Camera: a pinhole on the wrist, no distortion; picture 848 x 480 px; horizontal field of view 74.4 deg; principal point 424.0 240.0 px. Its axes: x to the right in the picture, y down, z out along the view. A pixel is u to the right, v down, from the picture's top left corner.
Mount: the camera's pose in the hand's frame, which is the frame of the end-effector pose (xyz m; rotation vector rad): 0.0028 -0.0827 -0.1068 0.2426 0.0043 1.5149
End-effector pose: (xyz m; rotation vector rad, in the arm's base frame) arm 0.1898 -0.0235 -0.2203 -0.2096 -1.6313 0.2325
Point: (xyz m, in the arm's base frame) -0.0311 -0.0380 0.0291
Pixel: outside the picture
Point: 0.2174 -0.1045 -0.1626
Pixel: 438 131
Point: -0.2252 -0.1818 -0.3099
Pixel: 457 442
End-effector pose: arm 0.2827 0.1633 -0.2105 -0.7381 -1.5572 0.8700
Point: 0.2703 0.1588 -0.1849
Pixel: 819 305
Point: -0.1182 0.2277 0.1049
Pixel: 359 23
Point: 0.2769 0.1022 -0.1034
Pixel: 313 307
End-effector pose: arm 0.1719 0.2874 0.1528 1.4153 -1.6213 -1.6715
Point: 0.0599 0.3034 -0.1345
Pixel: 249 64
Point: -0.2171 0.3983 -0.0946
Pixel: 479 177
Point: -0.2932 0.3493 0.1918
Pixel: 817 217
